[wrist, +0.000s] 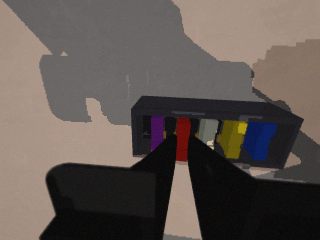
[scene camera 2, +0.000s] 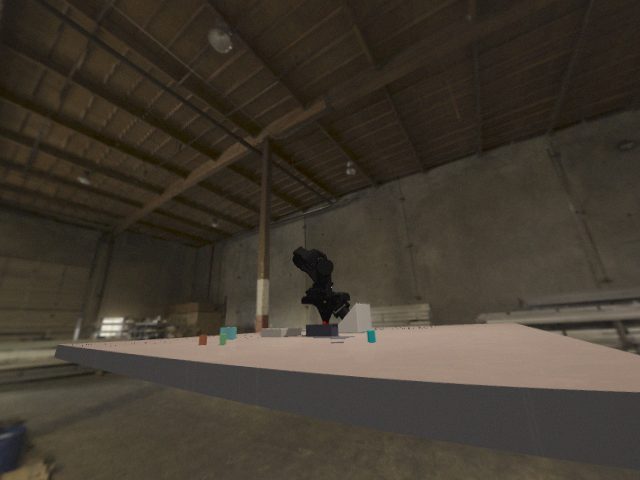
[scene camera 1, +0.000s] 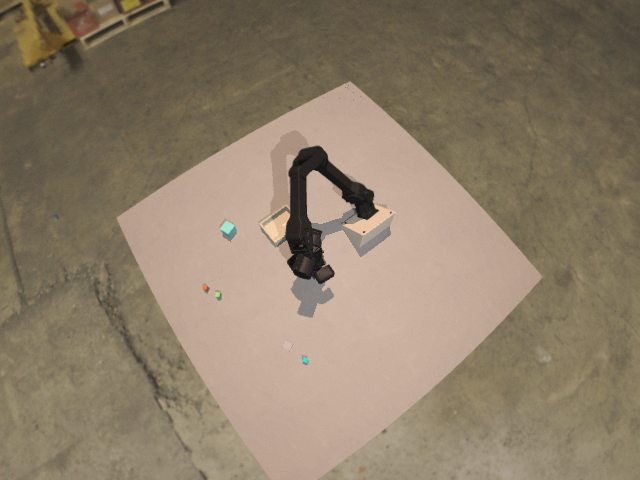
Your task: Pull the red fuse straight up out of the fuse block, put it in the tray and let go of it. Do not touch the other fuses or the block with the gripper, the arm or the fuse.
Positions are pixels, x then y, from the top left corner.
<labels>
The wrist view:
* my gripper: 181,140
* blue fuse: 258,134
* yellow fuse: 233,131
</labels>
